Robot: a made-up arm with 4 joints.
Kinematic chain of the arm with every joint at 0, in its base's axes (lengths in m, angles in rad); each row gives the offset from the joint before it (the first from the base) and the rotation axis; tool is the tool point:
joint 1: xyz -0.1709 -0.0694 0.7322 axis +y
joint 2: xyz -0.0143 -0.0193 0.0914 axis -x
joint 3: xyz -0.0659 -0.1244 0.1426 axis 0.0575 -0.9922 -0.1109
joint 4: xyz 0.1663 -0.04 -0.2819 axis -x
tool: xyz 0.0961 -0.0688 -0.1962
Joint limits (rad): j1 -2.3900..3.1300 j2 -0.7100..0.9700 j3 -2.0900..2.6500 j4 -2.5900..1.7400
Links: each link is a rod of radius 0.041 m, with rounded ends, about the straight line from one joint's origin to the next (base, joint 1, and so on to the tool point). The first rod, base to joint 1, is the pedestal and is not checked.
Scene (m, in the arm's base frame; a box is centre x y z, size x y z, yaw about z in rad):
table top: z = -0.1
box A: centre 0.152 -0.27 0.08 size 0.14 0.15 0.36 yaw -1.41
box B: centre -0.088 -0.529 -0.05 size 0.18 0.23 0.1 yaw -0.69
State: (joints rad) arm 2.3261 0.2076 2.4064 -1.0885
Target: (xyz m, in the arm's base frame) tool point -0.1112 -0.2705 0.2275
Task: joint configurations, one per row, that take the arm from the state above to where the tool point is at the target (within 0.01 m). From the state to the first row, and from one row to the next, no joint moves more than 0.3 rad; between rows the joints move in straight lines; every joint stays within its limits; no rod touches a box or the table.
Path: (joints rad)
1: 2.1871 0.3601 2.1282 -1.1866
2: 2.0481 0.5126 1.8501 -1.2847
3: 1.9092 0.6650 1.5719 -1.3828
4: 1.7702 0.8175 1.2938 -1.4809
5: 1.6312 0.9700 1.0156 -1.5790
6: 1.7969 0.7321 1.0847 -1.6228
7: 1.9625 0.4942 1.1539 -1.6665
8: 2.1281 0.2563 1.2230 -1.7103
9: 2.2938 0.0184 1.2921 -1.7540
10: 2.2945 -0.2336 1.3276 -1.6308
11: 2.2952 -0.4857 1.3631 -1.5076

